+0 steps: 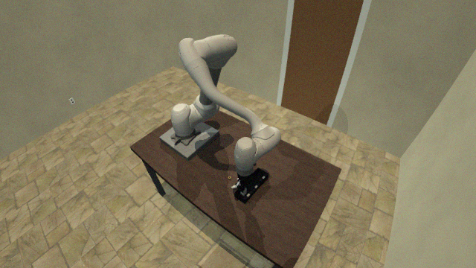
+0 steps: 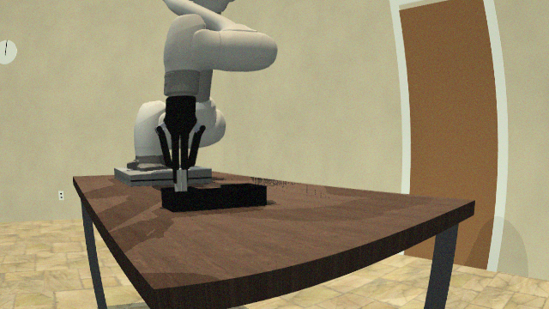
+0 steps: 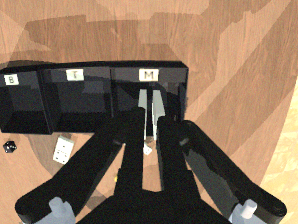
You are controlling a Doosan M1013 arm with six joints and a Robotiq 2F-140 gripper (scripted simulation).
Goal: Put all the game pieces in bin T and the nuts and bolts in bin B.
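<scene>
The black bin lies 1 cm ahead of my hand, 8 cm to the left of it and 4 cm below it. The rest, counted from my hand: white domino (8 cm behind, 16 cm to the left, 5 cm below); gold ring-shaped nut (15 cm behind, 7 cm to the left, 5 cm below); dark piece (6 cm behind, 26 cm to the left, 5 cm below).
</scene>
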